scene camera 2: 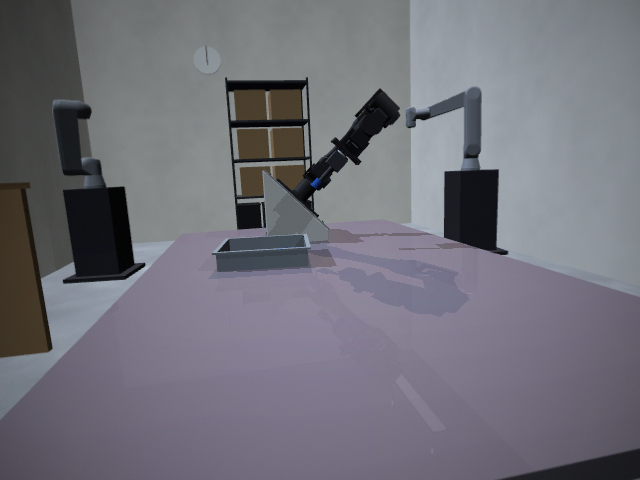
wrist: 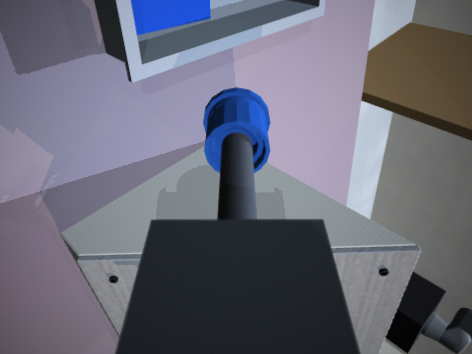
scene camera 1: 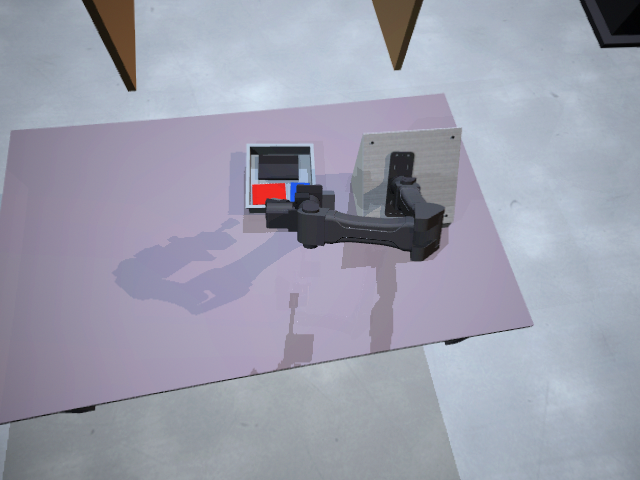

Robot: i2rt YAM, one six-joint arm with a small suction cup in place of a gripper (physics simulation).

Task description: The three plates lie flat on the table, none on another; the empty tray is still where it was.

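Where they show: end effector, tool point: [scene camera 2: 314,187] [wrist: 236,118]; arm's base, origin of the base link: [scene camera 2: 296,199] [scene camera 1: 398,184].
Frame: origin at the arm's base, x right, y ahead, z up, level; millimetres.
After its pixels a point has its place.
Observation:
A grey tray [scene camera 1: 248,178] {x 94, y 462, z -93 mm} [scene camera 2: 262,261] {x 109, y 462, z -123 mm} [wrist: 225,44] {x 79, y 249, z -92 mm} stands on the table. In scene camera 1 a red plate [scene camera 1: 268,193] {x 57, y 400, z -128 mm}, a blue plate [scene camera 1: 298,191] and a dark plate [scene camera 1: 278,167] {x 158, y 364, z -128 mm} lie inside it. The arm covers part of the blue plate there; the blue plate [wrist: 172,12] {x 52, y 275, z -128 mm} also shows in part in the wrist view. The tray's walls hide the plates in scene camera 2. An empty tray does not show. My gripper, a blue suction cup [scene camera 2: 316,183] [wrist: 237,117], is open, with nothing on it, raised above and apart from the tray; the arm hides it in scene camera 1.
The arm is mounted on a grey wedge-shaped stand [scene camera 1: 436,160] {x 53, y -112, z 47 mm} [scene camera 2: 281,217] {x 58, y 114, z -52 mm} [wrist: 320,217] {x 80, y 115, z 27 mm} beside the tray. Two other arms on black pedestals [scene camera 2: 98,227] [scene camera 2: 470,206] stand off the table. A shelf rack [scene camera 2: 266,123] with boxes stands at the back wall.

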